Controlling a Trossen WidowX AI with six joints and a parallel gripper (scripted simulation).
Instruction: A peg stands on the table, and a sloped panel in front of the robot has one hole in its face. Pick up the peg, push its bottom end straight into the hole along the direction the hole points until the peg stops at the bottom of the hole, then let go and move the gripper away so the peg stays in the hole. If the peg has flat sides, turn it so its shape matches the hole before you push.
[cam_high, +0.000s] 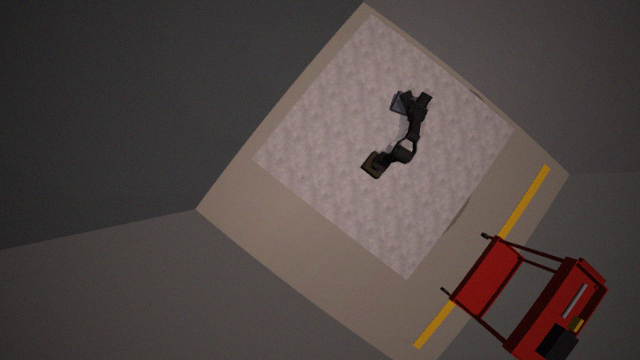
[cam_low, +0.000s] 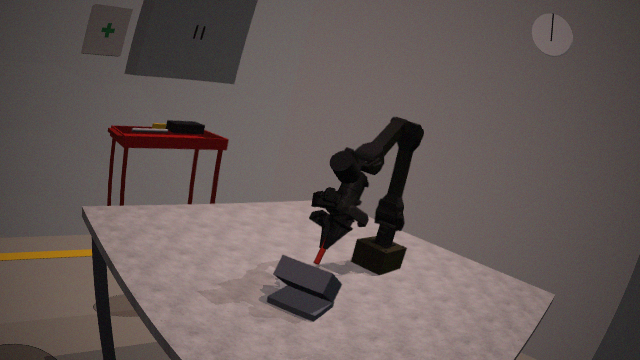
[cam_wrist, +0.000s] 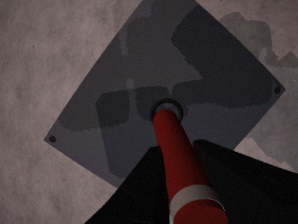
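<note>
Now: gripper tip 4 cm short of the sloped panel, 1 cm to the right of it and 7 cm above it. From my gripper tip the other things lie so: red peg: 1 cm behind, 1 cm above.
</note>
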